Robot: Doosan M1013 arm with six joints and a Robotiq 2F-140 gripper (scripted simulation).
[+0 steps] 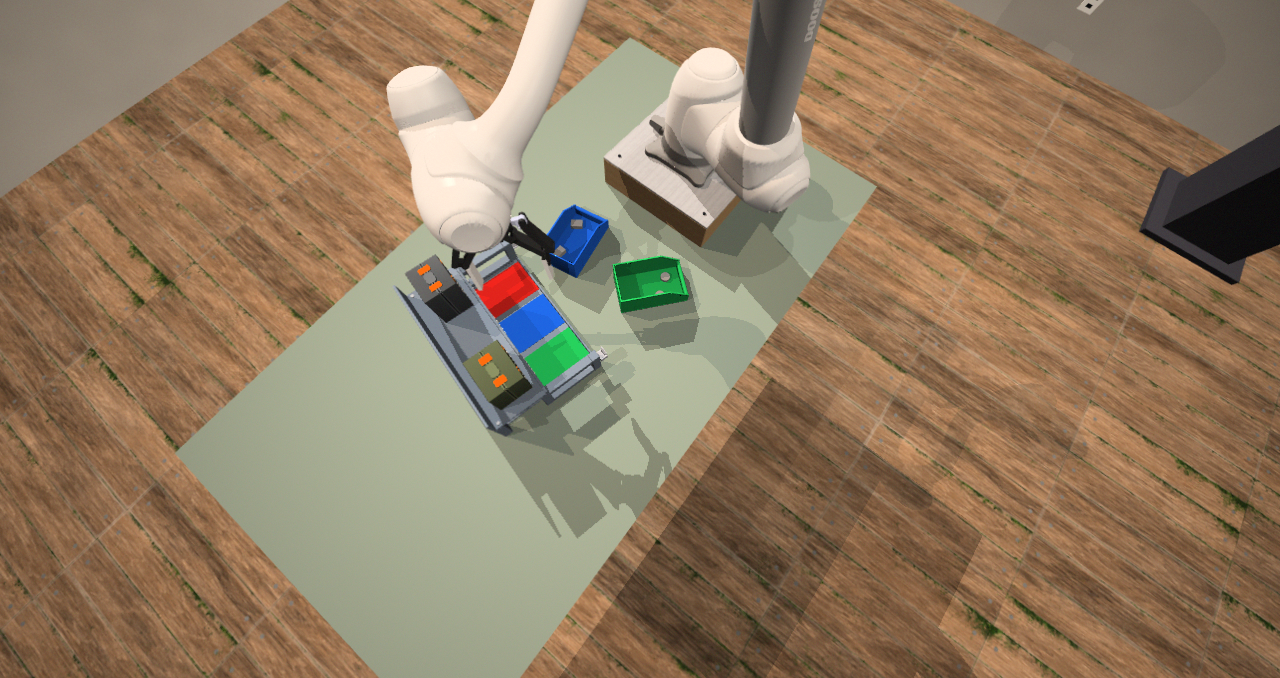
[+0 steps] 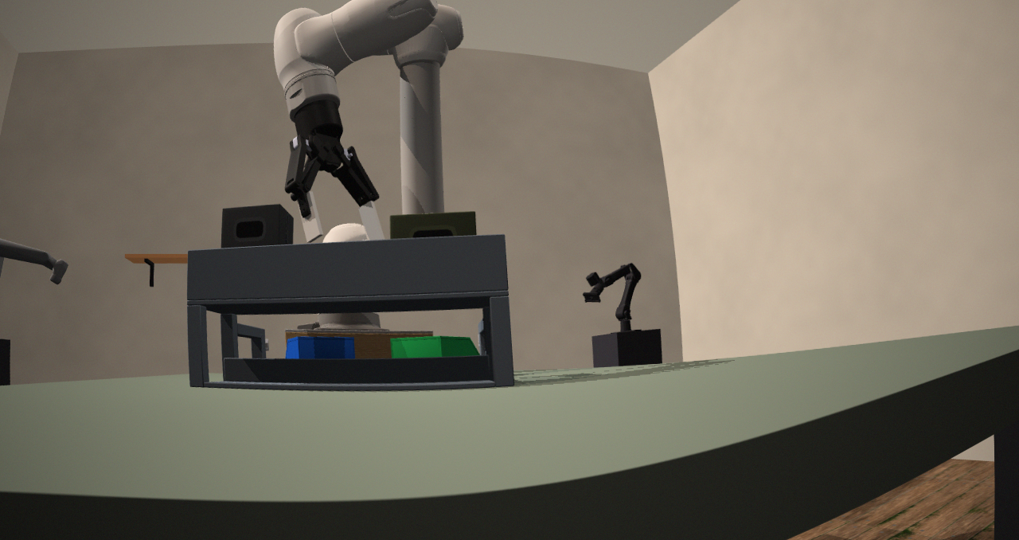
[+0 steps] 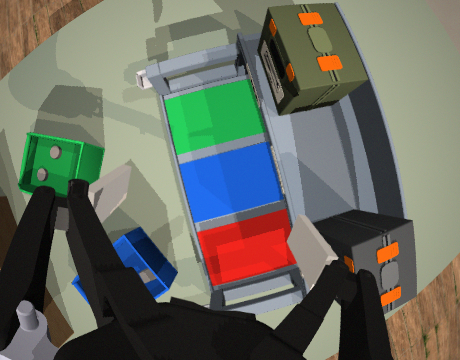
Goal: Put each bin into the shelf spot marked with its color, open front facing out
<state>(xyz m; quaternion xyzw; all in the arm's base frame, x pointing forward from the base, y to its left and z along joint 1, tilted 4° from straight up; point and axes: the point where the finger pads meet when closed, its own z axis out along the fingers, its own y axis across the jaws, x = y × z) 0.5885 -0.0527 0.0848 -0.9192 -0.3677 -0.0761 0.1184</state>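
Now: hand 23 cm past the green bin, 19 cm to the right of it and 18 cm above it. Also, from my hand: black box 11 cm ahead, 13 cm to the right, 5 cm below; then olive box 17 cm ahead, 9 cm to the left, 7 cm below; then blue bin 21 cm behind, 4 cm to the right, 18 cm below.
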